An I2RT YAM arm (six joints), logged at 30 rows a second.
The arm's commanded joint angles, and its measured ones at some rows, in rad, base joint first. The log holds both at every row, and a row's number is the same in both.
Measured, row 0:
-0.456, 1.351, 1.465, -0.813, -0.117, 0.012
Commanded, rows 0 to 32:
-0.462, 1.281, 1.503, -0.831, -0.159, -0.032
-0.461, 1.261, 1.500, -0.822, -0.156, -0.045
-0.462, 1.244, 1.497, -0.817, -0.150, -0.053
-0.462, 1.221, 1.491, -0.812, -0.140, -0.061
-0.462, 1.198, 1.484, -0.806, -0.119, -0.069
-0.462, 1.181, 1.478, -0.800, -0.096, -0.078
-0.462, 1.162, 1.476, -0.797, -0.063, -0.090
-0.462, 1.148, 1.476, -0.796, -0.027, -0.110
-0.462, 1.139, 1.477, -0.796, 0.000, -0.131
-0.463, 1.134, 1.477, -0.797, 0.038, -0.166
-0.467, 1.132, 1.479, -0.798, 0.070, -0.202
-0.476, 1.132, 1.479, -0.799, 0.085, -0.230
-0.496, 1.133, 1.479, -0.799, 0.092, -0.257
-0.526, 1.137, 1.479, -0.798, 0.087, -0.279
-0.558, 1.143, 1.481, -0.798, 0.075, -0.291
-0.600, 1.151, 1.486, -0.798, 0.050, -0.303
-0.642, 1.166, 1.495, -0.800, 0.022, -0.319
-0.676, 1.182, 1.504, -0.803, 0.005, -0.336
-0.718, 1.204, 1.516, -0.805, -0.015, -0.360
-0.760, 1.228, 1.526, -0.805, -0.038, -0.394
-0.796, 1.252, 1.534, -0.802, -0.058, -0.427
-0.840, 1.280, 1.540, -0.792, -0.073, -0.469
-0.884, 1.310, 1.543, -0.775, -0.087, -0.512
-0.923, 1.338, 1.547, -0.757, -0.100, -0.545
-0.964, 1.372, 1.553, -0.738, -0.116, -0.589
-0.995, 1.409, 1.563, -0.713, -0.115, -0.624
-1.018, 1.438, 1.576, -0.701, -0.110, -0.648
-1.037, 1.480, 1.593, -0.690, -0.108, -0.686
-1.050, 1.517, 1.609, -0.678, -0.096, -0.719
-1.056, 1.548, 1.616, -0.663, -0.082, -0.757
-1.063, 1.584, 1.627, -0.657, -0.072, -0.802
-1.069, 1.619, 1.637, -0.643, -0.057, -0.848
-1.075, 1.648, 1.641, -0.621, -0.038, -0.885
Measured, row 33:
-1.065, 1.597, 1.602, -0.675, -0.060, -0.708
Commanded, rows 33 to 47:
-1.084, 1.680, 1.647, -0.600, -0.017, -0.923
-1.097, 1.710, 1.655, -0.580, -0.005, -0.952
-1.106, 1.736, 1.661, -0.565, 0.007, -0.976
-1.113, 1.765, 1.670, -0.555, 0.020, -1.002
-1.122, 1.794, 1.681, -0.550, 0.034, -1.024
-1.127, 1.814, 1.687, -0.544, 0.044, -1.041
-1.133, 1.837, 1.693, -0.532, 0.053, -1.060
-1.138, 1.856, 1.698, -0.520, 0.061, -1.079
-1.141, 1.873, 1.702, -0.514, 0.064, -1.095
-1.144, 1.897, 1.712, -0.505, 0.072, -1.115
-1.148, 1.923, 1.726, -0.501, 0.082, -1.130
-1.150, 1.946, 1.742, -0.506, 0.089, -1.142
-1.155, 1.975, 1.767, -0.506, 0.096, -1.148
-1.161, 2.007, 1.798, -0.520, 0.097, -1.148
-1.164, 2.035, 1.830, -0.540, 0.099, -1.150
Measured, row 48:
-1.154, 1.981, 1.753, -0.531, 0.067, -1.090
